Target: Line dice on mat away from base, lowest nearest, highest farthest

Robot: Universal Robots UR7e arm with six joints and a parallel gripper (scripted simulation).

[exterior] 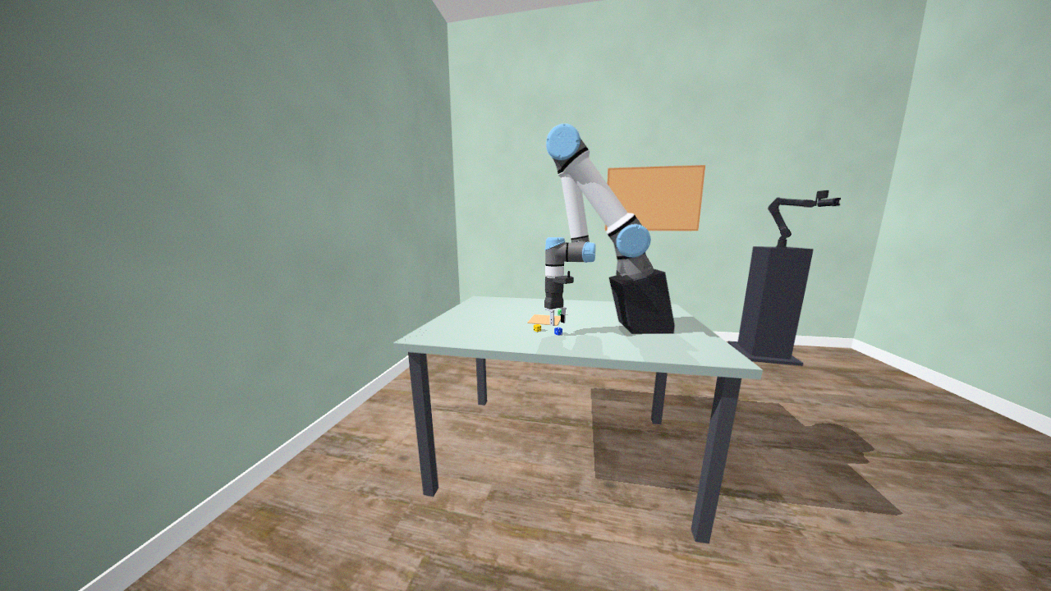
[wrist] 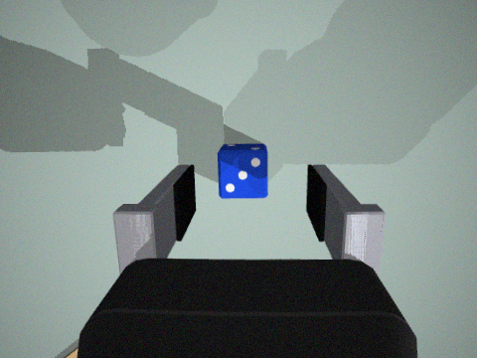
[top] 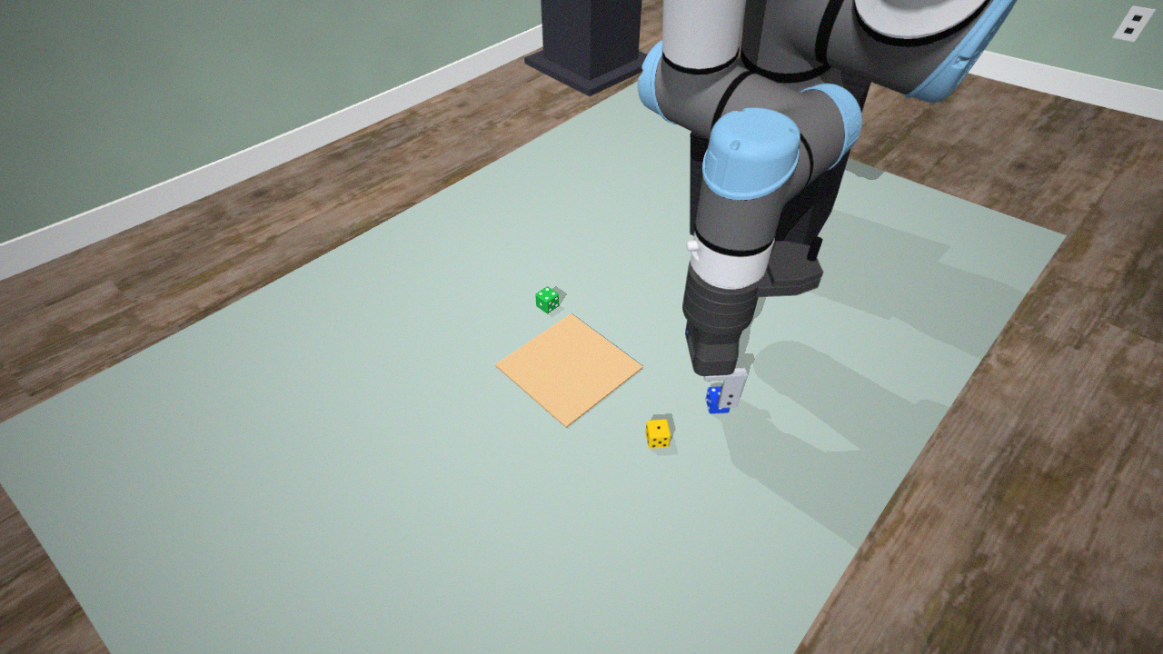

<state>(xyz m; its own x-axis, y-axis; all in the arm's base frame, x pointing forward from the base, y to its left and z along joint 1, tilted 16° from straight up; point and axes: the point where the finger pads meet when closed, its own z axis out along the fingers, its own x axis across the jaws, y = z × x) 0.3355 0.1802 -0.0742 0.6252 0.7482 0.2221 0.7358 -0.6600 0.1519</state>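
My hand is 5 cm above the blue die. Also, from my hand: yellow die (9 cm ahead, 5 cm below, 2 cm to the right); then green die (29 cm to the right, 5 cm below, 3 cm ahead); then orange mat (18 cm to the right, 9 cm ahead, 6 cm below).
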